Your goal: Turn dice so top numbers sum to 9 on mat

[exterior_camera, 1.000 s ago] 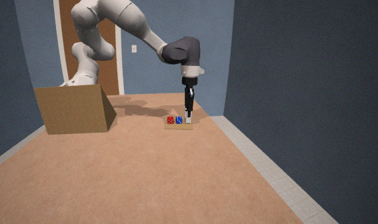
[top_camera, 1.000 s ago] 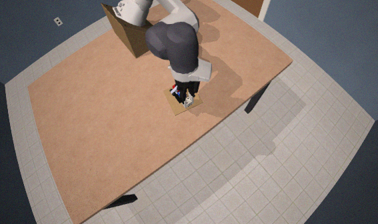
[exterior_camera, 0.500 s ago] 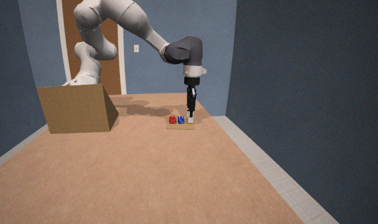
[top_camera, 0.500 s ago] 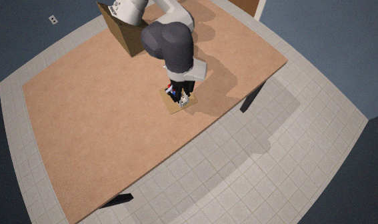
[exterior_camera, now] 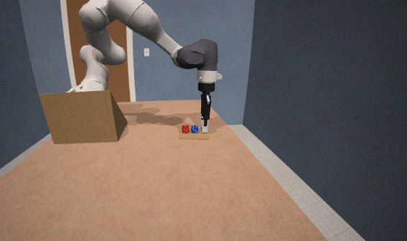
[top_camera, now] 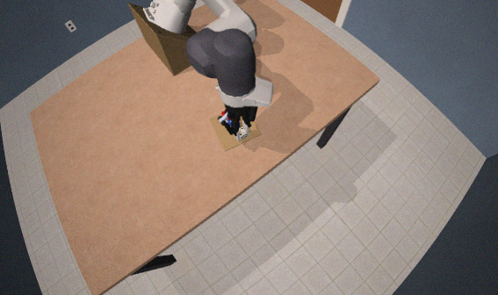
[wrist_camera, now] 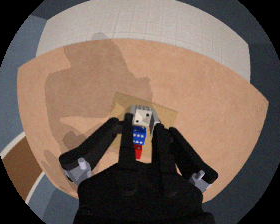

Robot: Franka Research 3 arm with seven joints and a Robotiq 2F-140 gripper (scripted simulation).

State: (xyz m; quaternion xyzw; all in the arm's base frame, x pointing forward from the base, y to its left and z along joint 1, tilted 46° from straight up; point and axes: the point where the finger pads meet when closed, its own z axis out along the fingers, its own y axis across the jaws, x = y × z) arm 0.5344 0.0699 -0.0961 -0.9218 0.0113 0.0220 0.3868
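The white die is 20 mm below my hand. From my hand the other things lie so: blue die (50 mm behind, 20 mm below); tan mat (50 mm behind, 40 mm below); red die (90 mm behind, 20 mm below).
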